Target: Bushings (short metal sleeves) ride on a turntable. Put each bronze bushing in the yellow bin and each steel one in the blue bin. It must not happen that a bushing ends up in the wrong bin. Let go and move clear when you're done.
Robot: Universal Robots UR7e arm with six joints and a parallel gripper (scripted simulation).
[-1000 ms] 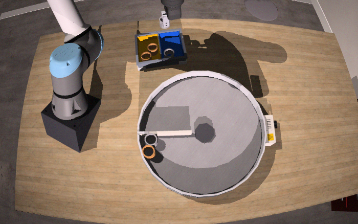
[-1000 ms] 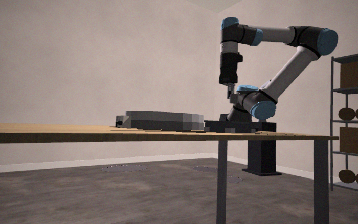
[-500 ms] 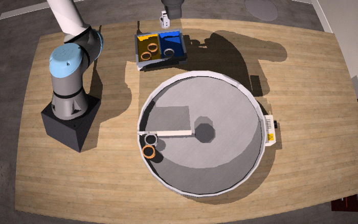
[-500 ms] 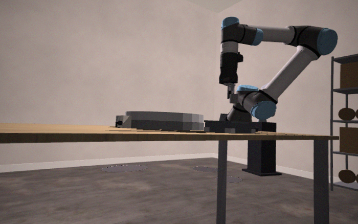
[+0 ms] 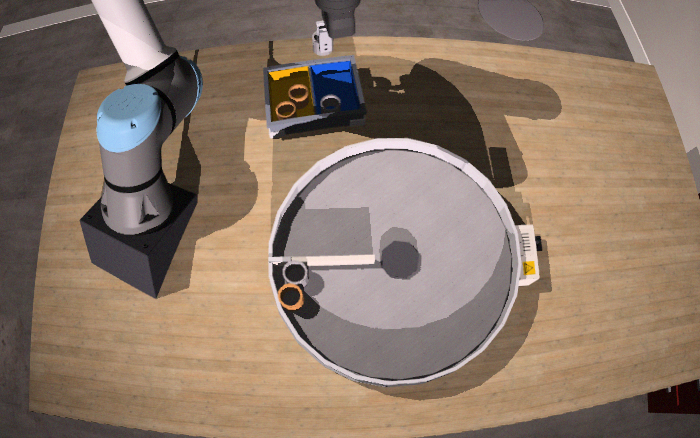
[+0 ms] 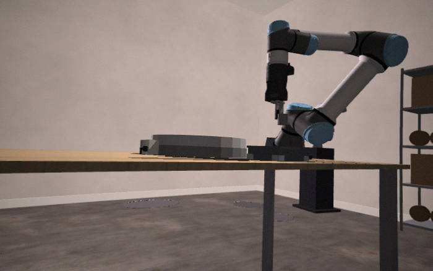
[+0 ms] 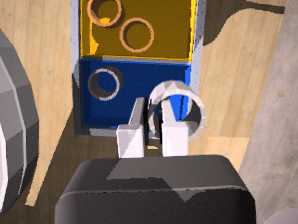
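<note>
My gripper is now 2 cm past the bin, 3 cm to the left of it and 14 cm above it. From my hand the other things lie so: turntable 18 cm ahead, 35 cm to the right, 11 cm below.
</note>
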